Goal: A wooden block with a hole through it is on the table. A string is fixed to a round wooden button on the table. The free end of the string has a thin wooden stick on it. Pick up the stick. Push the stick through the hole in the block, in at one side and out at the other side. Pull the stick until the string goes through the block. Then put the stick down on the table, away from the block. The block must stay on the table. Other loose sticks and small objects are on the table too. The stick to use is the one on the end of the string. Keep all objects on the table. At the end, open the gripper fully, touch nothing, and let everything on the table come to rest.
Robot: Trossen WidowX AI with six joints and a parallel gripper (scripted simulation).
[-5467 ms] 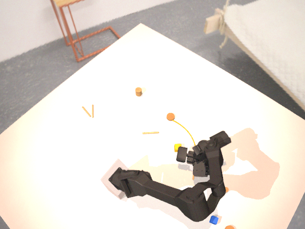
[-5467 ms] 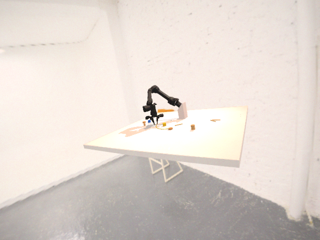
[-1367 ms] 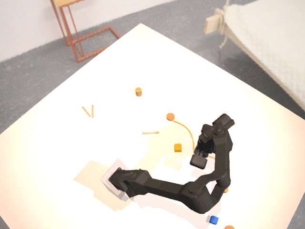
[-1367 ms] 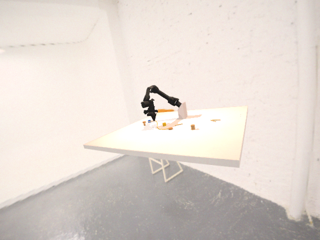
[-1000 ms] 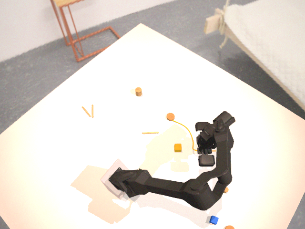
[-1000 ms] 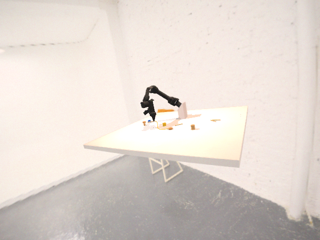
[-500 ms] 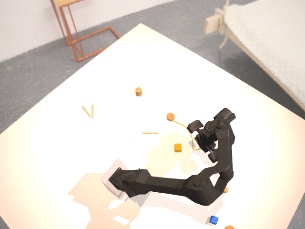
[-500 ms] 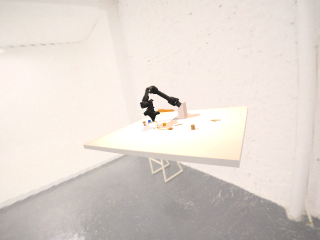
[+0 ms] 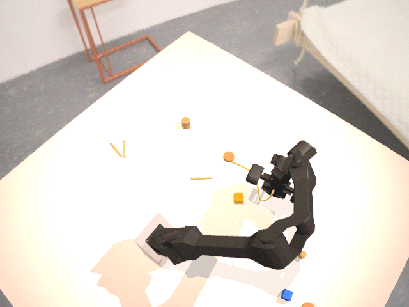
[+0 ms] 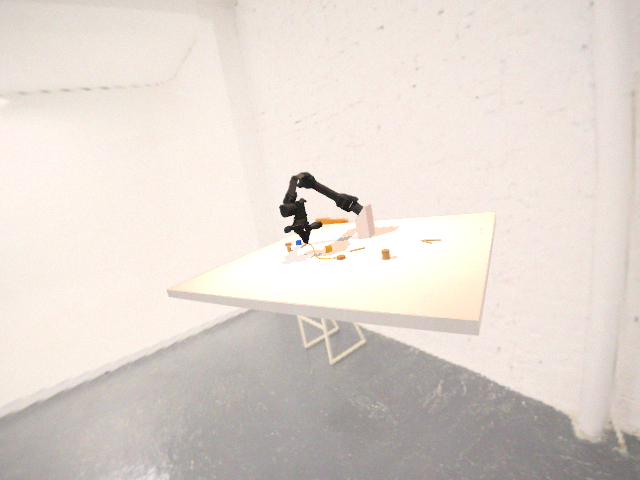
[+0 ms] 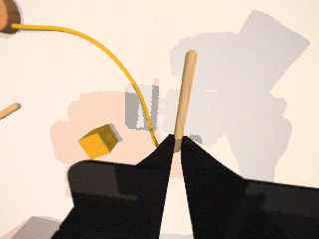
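My gripper tip is now 60 mm past the yellow block, 90 mm to the right of it and 50 mm above it. Round my gripper tip: blue cube 230 mm behind, 210 mm to the right, 50 mm below; round wooden button 60 mm ahead, 210 mm to the left, 50 mm below; wooden cylinder 70 mm ahead, 430 mm to the left, 40 mm below.
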